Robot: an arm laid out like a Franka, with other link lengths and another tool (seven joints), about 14 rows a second.
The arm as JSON. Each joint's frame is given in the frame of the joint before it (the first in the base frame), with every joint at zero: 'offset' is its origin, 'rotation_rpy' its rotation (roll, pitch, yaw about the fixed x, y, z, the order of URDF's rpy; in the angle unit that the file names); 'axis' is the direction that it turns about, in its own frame. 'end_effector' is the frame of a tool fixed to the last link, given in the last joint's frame.
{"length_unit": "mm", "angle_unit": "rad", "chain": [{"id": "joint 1", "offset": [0.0, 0.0, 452.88], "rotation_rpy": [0.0, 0.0, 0.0], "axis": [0.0, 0.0, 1.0]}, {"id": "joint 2", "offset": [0.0, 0.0, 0.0], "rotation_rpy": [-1.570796, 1.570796, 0.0], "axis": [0.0, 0.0, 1.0]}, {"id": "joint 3", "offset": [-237.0, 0.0, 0.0], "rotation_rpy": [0.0, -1.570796, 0.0], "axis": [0.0, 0.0, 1.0]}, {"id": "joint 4", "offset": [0.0, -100.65, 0.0], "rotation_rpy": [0.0, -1.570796, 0.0], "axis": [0.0, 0.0, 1.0]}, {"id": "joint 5", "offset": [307.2, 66.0, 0.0], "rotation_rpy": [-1.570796, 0.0, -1.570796], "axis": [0.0, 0.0, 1.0]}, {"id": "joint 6", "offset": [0.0, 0.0, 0.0], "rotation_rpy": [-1.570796, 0.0, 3.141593], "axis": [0.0, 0.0, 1.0]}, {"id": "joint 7", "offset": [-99.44, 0.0, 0.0], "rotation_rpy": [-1.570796, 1.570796, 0.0], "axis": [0.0, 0.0, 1.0]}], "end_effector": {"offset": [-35.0, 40.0, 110.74], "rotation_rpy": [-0.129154, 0.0, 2.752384]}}
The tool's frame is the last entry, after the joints.
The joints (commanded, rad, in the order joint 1, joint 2, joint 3, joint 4, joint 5, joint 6, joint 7), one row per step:
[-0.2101 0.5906 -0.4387 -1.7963 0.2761 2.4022 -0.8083]
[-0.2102 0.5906 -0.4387 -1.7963 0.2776 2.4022 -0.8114]
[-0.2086 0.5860 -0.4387 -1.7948 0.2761 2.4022 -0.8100]
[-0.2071 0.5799 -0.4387 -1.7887 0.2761 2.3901 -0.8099]
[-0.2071 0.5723 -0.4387 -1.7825 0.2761 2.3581 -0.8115]
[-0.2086 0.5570 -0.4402 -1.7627 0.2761 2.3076 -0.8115]
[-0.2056 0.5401 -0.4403 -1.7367 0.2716 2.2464 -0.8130]
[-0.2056 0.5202 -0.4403 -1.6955 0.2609 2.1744 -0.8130]
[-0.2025 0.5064 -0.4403 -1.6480 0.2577 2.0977 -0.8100]
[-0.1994 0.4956 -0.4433 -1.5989 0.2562 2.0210 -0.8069]
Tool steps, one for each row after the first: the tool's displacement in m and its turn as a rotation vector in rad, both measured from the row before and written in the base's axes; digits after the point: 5 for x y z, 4 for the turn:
[0.00003 0.00003 0.00000 0.0007 -0.0005 0.0020]
[0.00151 0.00061 0.00328 -0.0025 -0.0050 0.0016]
[0.00200 0.00102 0.00412 0.0039 -0.0023 0.0024]
[0.00017 0.00160 0.00185 0.0173 0.0107 0.0021]
[0.00198 0.00040 0.00939 0.0204 0.0055 0.0007]
[0.00475 0.00413 0.01130 0.0220 0.0092 0.0124]
[0.00607 0.00277 0.01824 0.0161 0.0059 0.0150]
[0.00677 0.00484 0.01717 0.0205 0.0068 0.0124]
[0.00500 0.00391 0.01688 0.0191 0.0085 0.0096]

